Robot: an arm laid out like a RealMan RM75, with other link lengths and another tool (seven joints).
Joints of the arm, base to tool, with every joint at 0 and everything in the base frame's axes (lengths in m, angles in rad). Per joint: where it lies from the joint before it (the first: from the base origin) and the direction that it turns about. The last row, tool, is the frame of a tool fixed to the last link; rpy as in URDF.
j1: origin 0 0 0.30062 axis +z
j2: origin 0 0 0 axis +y
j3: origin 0 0 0.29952 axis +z
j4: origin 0 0 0 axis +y
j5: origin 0 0 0.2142 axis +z
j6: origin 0 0 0 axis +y
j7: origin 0 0 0.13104 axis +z
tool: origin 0.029 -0.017 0.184 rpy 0.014 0 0.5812
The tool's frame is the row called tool.
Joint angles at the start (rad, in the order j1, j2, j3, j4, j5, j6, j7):
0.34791 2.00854 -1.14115 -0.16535 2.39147 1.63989 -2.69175
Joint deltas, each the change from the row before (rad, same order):
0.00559 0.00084 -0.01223 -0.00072 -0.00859 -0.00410 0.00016
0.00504 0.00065 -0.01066 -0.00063 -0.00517 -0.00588 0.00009
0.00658 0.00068 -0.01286 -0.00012 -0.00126 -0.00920 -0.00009
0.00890 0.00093 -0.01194 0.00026 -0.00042 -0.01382 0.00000
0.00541 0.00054 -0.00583 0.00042 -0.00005 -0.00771 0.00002
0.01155 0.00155 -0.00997 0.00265 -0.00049 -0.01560 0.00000
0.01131 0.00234 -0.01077 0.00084 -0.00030 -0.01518 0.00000
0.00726 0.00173 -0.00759 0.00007 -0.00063 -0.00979 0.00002
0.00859 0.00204 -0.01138 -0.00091 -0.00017 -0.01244 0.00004
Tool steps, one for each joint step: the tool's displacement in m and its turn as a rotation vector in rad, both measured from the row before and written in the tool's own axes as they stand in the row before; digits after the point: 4 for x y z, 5 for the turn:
0.0057 0.0041 0.0031 -0.01420 0.01769 0.00180
0.0046 0.0026 0.0027 -0.00937 0.01463 0.00109
0.0046 0.0017 0.0033 -0.00699 0.01468 0.00087
0.0046 0.0006 0.0042 -0.00407 0.01538 0.00036
0.0023 0.0002 0.0025 -0.00192 0.00782 0.00005
0.0047 0.0001 0.0050 -0.00253 0.01519 0.00105
0.0045 0.0009 0.0054 -0.00436 0.01462 0.00035
0.0031 0.0009 0.0036 -0.00374 0.01010 0.00001
0.0040 0.0014 0.0045 -0.00545 0.01343 -0.00066

